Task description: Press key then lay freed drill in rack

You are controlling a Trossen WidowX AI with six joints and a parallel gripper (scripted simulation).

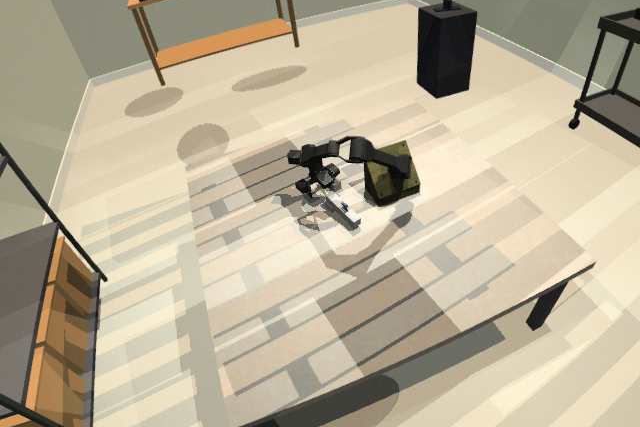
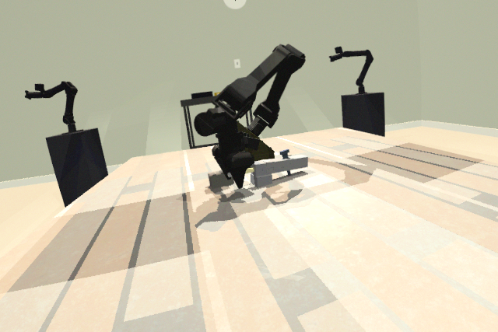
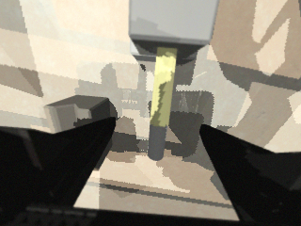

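Right now the drill is 50 mm to the left of my gripper tip, 30 mm above it and 20 mm behind it. The rest, counted from my gripper tip: grey housing block: 140 mm to the left, 40 mm behind, 10 mm above; grey rack: 70 mm behind, 40 mm to the right; dark blue t-shaped piece: 170 mm to the left, 50 mm behind, 30 mm above.
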